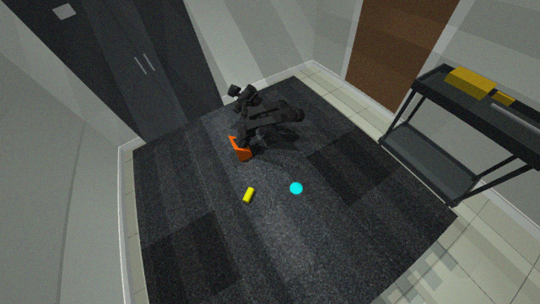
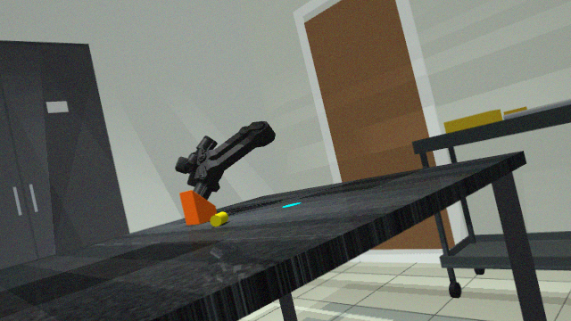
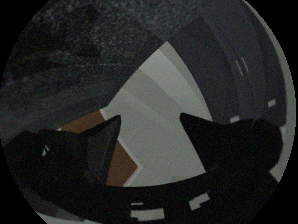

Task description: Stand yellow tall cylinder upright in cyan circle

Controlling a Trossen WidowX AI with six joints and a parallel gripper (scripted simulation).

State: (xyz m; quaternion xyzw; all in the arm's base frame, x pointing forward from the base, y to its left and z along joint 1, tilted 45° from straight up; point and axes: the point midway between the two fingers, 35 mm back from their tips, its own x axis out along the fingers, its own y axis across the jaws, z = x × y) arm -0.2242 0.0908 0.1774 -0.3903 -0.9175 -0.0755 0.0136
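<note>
The yellow tall cylinder lies 480 mm ahead of my gripper tip, 320 mm to the right of it and 150 mm below it. From my gripper tip the other things lie so: cyan circle (580 mm ahead, 120 mm to the right, 170 mm below).
</note>
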